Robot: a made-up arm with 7 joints. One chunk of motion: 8 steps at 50 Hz.
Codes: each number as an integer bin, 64 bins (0 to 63) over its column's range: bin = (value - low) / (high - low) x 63, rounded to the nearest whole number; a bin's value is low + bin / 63 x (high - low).
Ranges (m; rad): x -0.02..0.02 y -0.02..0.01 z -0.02..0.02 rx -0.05..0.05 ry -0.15..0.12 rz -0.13..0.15
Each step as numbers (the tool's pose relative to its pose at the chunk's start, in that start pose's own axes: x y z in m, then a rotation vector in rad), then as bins.
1 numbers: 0.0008 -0.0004 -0.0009 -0.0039 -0.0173 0.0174
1 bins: 33 41 30 29 31 33
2 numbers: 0.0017 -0.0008 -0.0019 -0.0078 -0.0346 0.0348
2 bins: 34 40 29 27 27 37
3 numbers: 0.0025 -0.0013 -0.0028 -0.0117 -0.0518 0.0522
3 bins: 35 39 27 24 23 41
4 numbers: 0.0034 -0.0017 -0.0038 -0.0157 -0.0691 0.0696
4 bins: 37 38 26 22 19 45
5 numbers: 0.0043 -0.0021 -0.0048 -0.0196 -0.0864 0.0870
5 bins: 38 38 24 19 15 49
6 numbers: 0.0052 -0.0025 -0.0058 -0.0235 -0.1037 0.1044
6 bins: 40 37 22 17 11 53
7 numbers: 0.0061 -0.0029 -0.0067 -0.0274 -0.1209 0.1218
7 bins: 41 36 21 14 7 57
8 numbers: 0.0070 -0.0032 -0.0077 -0.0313 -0.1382 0.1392
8 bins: 43 35 19 12 3 61
